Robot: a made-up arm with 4 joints.
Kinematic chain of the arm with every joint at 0, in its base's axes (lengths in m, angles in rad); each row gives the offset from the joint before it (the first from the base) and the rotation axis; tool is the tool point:
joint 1: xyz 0 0 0.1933 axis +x
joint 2: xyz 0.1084 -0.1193 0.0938 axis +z
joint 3: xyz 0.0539 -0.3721 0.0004 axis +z
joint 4: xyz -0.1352 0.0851 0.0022 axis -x
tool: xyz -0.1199 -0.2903 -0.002
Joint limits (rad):
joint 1: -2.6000..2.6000
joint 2: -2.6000..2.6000
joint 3: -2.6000..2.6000
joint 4: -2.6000..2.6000
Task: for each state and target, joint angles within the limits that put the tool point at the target. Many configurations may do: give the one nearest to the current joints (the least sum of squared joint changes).
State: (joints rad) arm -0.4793 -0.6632 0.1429 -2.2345
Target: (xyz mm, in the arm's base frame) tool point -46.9 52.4 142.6
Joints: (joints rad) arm 0.0161 -1.0777 0.0701 -2.6000
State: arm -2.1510 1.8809 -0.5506 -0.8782
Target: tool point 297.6 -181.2 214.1
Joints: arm -1.5530 2.6000 -0.8620 -1.2623
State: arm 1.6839 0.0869 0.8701 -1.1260
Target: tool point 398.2 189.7 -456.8
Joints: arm 1.6175 0.5801 0.9444 -1.0696
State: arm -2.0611 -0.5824 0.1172 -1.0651
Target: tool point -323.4 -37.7 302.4
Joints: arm -2.1840 -1.1210 -0.5048 -0.7067
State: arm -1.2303 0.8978 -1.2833 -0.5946
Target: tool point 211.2 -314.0 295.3
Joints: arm -0.7326 1.1507 -1.1954 -0.9109
